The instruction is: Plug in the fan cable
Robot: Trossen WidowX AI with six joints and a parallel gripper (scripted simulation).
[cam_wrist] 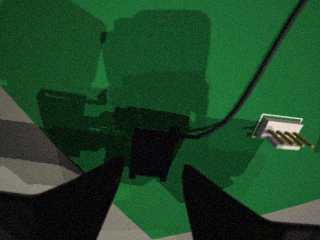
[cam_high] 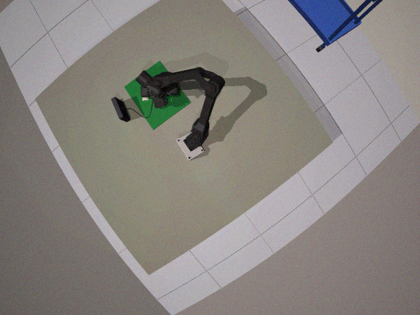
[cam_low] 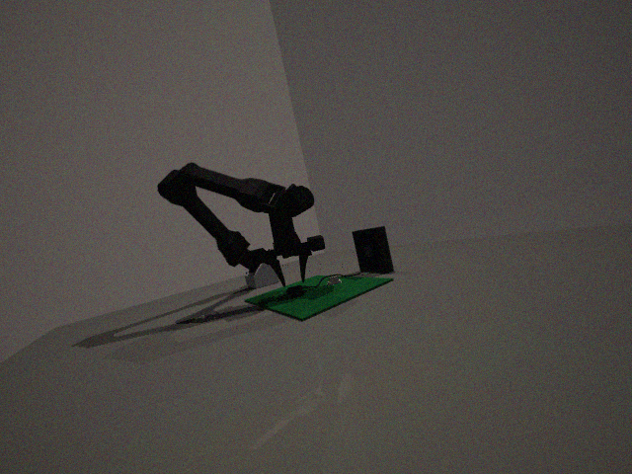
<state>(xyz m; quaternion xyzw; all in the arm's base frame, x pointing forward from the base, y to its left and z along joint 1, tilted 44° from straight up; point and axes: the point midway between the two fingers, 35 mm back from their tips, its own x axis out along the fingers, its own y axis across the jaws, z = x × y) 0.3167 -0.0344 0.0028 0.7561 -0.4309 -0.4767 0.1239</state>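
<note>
Now: gripper tip 2 cm above the black plug and 1 cm to the left of it. The rest, counted from my gripper tip: black fan 23 cm to the left, 4 cm ahead, 3 cm above; then green board 4 cm to the left, 4 cm below, 1 cm ahead; then white four-pin header 10 cm to the left, 3 cm below, 2 cm ahead.
</note>
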